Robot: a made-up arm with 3 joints.
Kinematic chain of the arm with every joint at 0, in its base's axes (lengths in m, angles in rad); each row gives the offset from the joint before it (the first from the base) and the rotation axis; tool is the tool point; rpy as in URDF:
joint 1: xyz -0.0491 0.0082 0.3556 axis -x
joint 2: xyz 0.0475 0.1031 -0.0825 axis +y
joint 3: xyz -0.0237 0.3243 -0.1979 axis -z
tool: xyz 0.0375 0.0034 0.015 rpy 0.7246 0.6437 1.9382
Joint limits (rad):
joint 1: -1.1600..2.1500
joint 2: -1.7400..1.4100
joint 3: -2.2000..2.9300
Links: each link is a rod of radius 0.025 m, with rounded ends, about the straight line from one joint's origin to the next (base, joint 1, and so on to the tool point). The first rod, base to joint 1, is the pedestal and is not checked.
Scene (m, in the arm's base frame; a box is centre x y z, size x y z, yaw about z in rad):
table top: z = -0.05
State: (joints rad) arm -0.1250 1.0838 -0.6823
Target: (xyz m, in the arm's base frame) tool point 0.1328 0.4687 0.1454
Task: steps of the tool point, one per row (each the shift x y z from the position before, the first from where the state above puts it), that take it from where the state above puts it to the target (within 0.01 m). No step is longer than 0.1 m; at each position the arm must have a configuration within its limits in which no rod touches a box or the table.
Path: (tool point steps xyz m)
1: 0.0296 0.0034 -0.0481
2: 0.0390 0.0009 -0.0390
3: 0.0456 -0.0013 -0.0275
4: 0.0489 -0.0029 -0.0147
5: 0.0486 -0.0038 -0.0014
6: 0.0449 -0.0039 0.0112
7: 0.0379 -0.0034 0.0224

